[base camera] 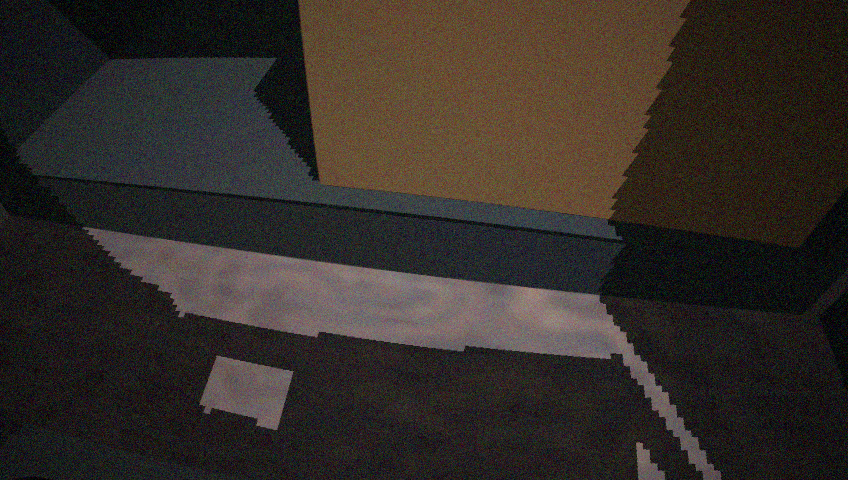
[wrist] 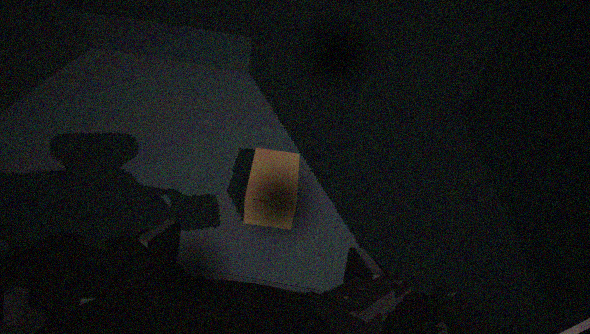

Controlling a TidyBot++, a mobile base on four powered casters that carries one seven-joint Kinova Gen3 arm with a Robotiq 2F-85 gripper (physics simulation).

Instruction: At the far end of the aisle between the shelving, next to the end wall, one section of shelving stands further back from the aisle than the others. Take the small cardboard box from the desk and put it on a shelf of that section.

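Frame: origin at the arm's base, x ahead, y left, z up, level; centimetres.
Seen in the pictures: gripper, fingertip midpoint: (wrist: 263,254).
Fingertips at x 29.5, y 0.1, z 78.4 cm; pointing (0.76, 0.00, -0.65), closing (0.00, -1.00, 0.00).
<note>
Offsets run from my fingertips to a thing's middle. "pt": to the spot under its first point. Level surfaces: height alone.
The small cardboard box {dx +19.6, dy +0.3, dz -16.4 cm} (wrist: 272,187) stands on a flat grey surface {dz -18.9 cm} (wrist: 200,115) in the wrist view, close to that surface's slanting right edge. The dim light does not show whether this surface is the desk or a shelf board. My gripper (wrist: 263,254) is open and empty. Its two fingertips show low in the wrist view, left and right of the box's line, and the box is beyond them and apart from them. The section that stands further back cannot be made out.
In the base camera view a large orange-brown box {pt dx +9.8, dy -2.2, dz -101.3 cm} (base camera: 476,107) stands on a low grey ledge {dz -110.4 cm} (base camera: 178,124) right ahead, its right part in shadow. Lit patches (base camera: 249,389) lie on the dark floor {dz -118.0 cm} (base camera: 416,410) before it. A dark shadow (wrist: 95,150) falls left of the small box.
</note>
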